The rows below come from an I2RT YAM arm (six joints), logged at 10 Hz.
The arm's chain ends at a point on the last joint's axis. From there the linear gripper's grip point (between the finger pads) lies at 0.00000 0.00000 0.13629 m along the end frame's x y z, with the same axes.
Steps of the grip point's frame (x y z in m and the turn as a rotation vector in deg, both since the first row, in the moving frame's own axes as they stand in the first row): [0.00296, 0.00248, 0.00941, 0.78, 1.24, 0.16]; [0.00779, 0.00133, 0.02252, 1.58, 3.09, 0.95]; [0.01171, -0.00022, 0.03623, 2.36, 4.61, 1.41]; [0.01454, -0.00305, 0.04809, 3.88, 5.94, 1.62]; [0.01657, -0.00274, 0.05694, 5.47, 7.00, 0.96]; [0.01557, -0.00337, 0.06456, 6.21, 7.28, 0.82]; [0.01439, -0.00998, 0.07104, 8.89, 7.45, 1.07]
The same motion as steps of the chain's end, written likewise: [0.00001, 0.00433, 0.00945, 0.78, 1.24, 0.16]; [0.00041, 0.00502, 0.02277, 1.58, 3.09, 0.95]; [0.00069, 0.00525, 0.03679, 2.36, 4.61, 1.41]; [0.00032, 0.00596, 0.04913, 3.88, 5.94, 1.62]; [-0.00012, 0.01008, 0.05857, 5.47, 7.00, 0.96]; [-0.00177, 0.01121, 0.06646, 6.21, 7.28, 0.82]; [-0.00341, 0.01086, 0.07382, 8.89, 7.45, 1.07]
